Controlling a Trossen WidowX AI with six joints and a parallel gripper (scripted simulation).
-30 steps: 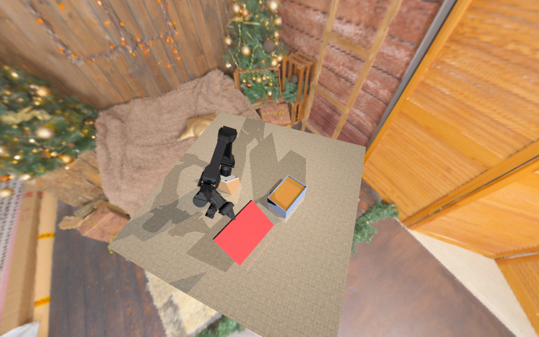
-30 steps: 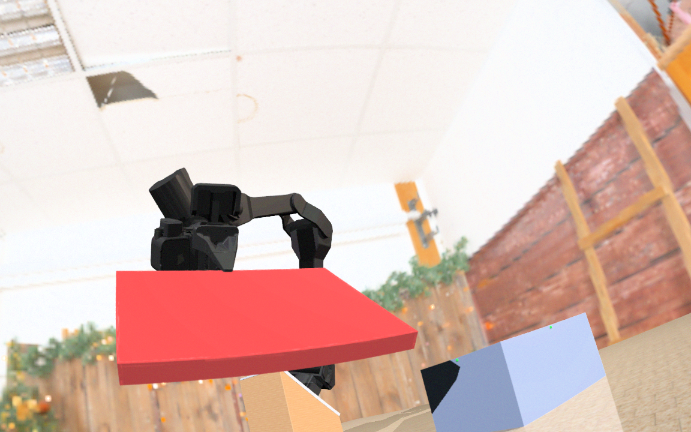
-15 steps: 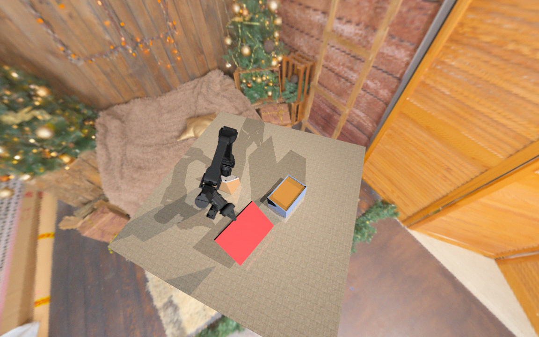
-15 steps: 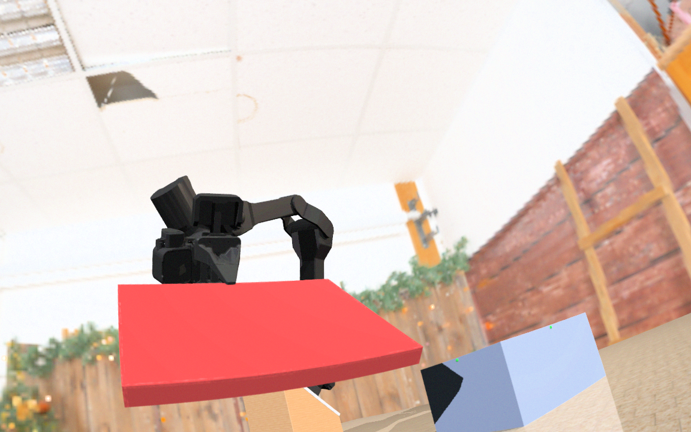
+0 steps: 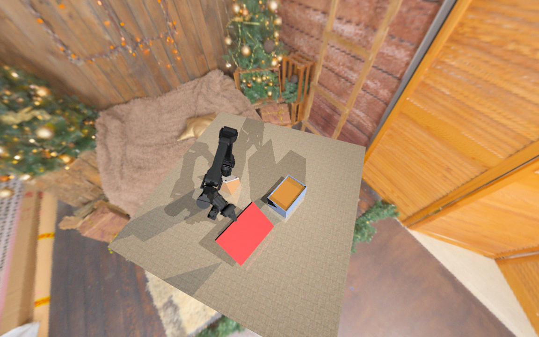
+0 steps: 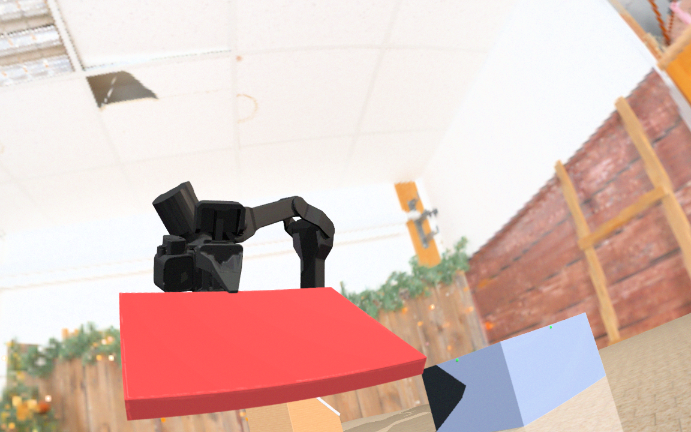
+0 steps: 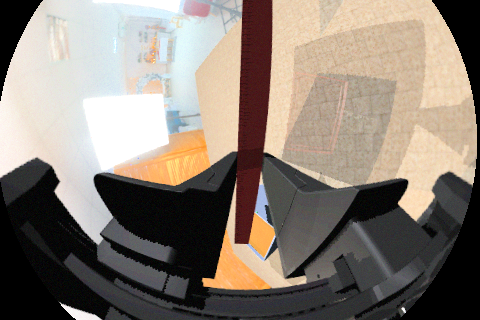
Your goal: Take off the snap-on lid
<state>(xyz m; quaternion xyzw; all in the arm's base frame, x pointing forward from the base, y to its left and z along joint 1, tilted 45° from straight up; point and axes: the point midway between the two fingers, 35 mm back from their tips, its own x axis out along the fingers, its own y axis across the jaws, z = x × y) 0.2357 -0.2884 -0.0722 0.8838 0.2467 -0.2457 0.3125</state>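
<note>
Right now the red lid is 60 mm ahead of my gripper tip, 50 mm below it and 20 mm to the right of it. Round my gripper tip: pale blue storage box (300 mm to the left, 160 mm below, 160 mm ahead).
</note>
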